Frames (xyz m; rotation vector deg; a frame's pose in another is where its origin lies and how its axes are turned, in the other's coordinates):
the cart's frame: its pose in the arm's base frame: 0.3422 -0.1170 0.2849 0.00 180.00 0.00
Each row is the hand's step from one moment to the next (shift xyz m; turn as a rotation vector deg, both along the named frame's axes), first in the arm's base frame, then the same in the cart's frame.
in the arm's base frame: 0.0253 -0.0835 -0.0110 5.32 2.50 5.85
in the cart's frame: -0.0253 -0.0835 0.0110 -5.32 2.50 -5.85
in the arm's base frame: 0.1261 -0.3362 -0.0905 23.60 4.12 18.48
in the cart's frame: -0.1261 -0.3362 0.0905 -23.60 4.12 -18.48
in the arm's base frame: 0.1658 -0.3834 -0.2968 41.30 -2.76 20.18
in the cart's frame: -0.1658 -0.3834 0.2968 -41.30 -2.76 -20.18
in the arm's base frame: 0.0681 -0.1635 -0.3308 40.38 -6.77 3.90
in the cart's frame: -0.0681 -0.1635 0.3308 -40.38 -6.77 -3.90
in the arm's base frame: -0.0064 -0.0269 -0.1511 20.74 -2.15 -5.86
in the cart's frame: 0.0064 -0.0269 0.1511 -20.74 -2.15 5.86
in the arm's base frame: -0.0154 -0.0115 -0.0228 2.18 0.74 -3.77
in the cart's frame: 0.0154 -0.0115 0.0228 -2.18 0.74 3.77
